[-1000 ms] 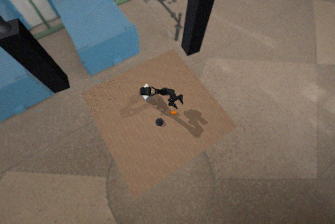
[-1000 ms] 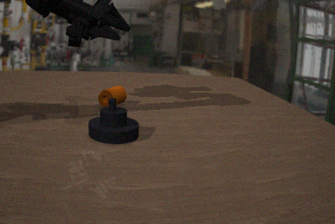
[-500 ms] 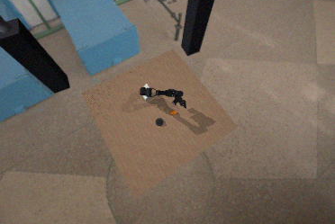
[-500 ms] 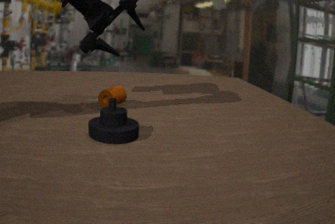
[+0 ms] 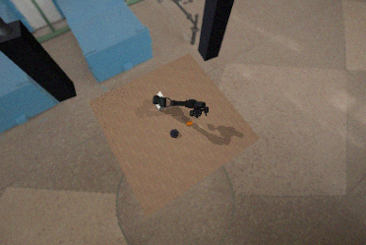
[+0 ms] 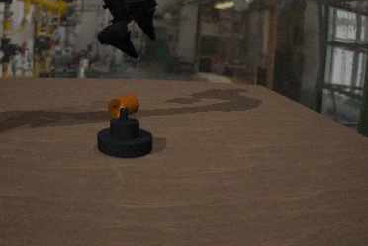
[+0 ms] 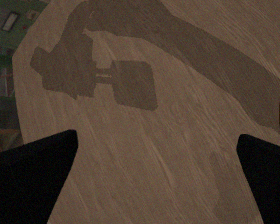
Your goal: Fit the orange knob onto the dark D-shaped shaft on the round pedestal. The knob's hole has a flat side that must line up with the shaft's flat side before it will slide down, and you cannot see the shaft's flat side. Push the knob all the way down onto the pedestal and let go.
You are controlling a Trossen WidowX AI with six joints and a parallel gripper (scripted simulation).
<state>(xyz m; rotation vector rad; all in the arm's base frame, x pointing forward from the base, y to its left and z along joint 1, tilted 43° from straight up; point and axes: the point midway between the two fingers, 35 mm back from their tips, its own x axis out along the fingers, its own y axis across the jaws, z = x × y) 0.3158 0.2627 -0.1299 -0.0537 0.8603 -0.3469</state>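
Right now my gripper tip is 110 mm to the left of the orange knob, 110 mm above it and 30 mm past it. The rest, counted from my gripper tip: pedestal 300 mm to the right, 100 mm below.
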